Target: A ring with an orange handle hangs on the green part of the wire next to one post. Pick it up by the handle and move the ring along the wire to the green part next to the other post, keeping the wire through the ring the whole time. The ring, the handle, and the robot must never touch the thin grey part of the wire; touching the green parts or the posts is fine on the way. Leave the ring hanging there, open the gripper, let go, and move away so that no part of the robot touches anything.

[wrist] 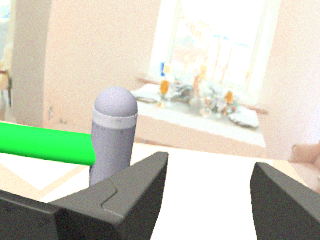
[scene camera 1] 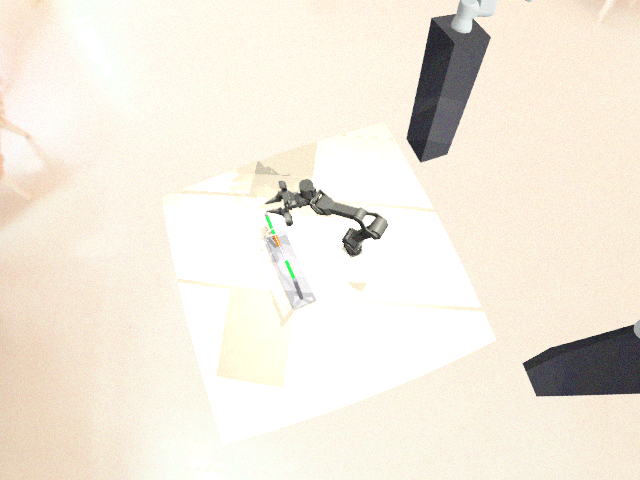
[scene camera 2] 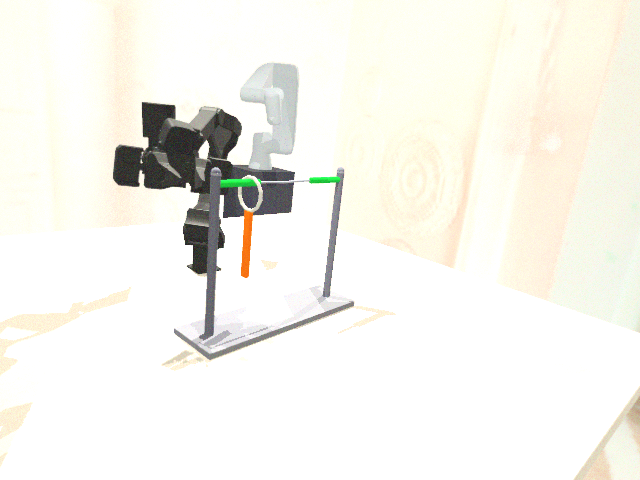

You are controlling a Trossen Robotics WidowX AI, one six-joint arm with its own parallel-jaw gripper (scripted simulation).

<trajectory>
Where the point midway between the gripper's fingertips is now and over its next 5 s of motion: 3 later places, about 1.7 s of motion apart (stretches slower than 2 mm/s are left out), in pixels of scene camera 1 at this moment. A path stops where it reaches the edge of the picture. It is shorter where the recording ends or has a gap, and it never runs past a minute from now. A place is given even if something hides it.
The gripper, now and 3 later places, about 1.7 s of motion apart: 265, 207; 284, 240; 270, 247; 270, 249
</trajectory>
